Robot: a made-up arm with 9 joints. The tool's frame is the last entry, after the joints. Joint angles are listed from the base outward.
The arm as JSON. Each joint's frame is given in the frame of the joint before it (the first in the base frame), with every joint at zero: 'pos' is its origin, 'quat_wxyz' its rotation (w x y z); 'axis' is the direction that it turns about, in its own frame. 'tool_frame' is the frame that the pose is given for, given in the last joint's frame.
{
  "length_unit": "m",
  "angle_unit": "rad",
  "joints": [
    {
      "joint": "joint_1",
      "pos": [
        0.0,
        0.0,
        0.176
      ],
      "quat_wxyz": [
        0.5,
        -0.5,
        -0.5,
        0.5
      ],
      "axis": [
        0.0,
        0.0,
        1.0
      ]
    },
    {
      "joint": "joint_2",
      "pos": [
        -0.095,
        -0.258,
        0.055
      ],
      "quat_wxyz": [
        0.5,
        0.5,
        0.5,
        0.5
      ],
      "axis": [
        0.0,
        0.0,
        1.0
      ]
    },
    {
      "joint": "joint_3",
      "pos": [
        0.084,
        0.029,
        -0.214
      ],
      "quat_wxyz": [
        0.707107,
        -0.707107,
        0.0,
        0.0
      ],
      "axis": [
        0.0,
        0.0,
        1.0
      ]
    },
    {
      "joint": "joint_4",
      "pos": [
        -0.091,
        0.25,
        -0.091
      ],
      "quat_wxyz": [
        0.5,
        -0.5,
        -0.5,
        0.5
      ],
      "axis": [
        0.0,
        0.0,
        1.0
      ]
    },
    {
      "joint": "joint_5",
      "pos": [
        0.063,
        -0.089,
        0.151
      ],
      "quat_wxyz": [
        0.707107,
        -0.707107,
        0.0,
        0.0
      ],
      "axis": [
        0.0,
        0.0,
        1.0
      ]
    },
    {
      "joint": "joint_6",
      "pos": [
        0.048,
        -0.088,
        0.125
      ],
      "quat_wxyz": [
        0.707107,
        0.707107,
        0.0,
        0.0
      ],
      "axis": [
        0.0,
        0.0,
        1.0
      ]
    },
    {
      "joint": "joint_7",
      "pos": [
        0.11,
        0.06,
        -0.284
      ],
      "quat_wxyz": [
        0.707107,
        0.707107,
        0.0,
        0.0
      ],
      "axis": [
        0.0,
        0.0,
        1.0
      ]
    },
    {
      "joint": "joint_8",
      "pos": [
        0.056,
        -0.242,
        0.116
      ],
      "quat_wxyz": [
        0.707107,
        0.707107,
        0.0,
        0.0
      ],
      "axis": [
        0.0,
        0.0,
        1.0
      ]
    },
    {
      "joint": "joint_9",
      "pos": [
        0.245,
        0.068,
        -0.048
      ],
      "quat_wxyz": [
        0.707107,
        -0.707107,
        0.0,
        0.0
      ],
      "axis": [
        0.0,
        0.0,
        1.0
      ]
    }
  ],
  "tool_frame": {
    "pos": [
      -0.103,
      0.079,
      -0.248
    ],
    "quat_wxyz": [
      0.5,
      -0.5,
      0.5,
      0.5
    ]
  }
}
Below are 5 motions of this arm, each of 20 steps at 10 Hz.
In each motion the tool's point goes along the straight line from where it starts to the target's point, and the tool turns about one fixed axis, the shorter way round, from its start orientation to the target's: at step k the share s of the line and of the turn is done. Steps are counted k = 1, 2, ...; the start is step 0. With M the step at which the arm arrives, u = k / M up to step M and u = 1 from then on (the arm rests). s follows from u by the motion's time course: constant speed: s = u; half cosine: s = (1 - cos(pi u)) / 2; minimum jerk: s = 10 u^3 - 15 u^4 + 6 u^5.
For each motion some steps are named. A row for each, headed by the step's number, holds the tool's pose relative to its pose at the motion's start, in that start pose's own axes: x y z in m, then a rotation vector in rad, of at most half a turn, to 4 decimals.
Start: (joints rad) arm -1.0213 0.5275 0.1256 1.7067 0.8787 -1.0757 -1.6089 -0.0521 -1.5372
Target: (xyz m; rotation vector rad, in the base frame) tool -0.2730 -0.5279 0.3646 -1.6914 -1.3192 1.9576
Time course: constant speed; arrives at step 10
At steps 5, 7, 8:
5: -0.0976 -0.2658 -0.1315 -0.0388 -0.2965 0.2795
7: -0.1367 -0.3721 -0.1842 -0.0544 -0.4151 0.3913
8: -0.1562 -0.4253 -0.2105 -0.0622 -0.4745 0.4472

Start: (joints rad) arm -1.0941 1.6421 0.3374 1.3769 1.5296 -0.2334 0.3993 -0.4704 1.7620
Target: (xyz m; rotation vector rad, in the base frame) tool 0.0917 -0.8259 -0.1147 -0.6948 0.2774 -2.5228
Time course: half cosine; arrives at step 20
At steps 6, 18, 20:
6: -0.0545 -0.0271 0.0723 0.0804 0.1317 0.2413
18: -0.2580 -0.1284 0.3423 0.3803 0.6233 1.1419
20: -0.2644 -0.1316 0.3508 0.3899 0.6389 1.1706

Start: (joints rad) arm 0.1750 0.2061 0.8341 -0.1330 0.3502 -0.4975 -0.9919 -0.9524 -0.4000
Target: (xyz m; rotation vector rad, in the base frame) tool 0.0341 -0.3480 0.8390 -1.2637 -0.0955 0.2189
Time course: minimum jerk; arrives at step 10
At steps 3, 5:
3: 0.0026 0.0505 0.0075 -0.2747 0.0966 -0.0108
5: 0.0079 0.1549 0.0230 -0.8422 0.2963 -0.0331

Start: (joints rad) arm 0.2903 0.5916 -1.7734 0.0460 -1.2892 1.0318 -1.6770 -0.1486 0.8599
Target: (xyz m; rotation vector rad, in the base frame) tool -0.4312 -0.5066 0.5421 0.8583 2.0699 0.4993
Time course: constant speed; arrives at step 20
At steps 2, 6, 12, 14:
2: -0.0213 0.0574 0.0243 0.0449 0.1138 -0.0779
6: -0.0640 0.1721 0.0730 0.1347 0.3414 -0.2336
12: -0.1280 0.3443 0.1461 0.2693 0.6827 -0.4673
14: -0.1493 0.4017 0.1704 0.3142 0.7965 -0.5452

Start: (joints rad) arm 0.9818 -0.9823 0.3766 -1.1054 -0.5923 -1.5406 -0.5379 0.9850 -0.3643
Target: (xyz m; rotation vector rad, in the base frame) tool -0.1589 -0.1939 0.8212 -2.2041 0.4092 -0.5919
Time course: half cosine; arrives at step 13
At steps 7, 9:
7: -0.1509 0.1104 -0.0636 0.2682 0.1711 -1.0351
9: -0.2112 0.1546 -0.0890 0.3754 0.2395 -1.4485

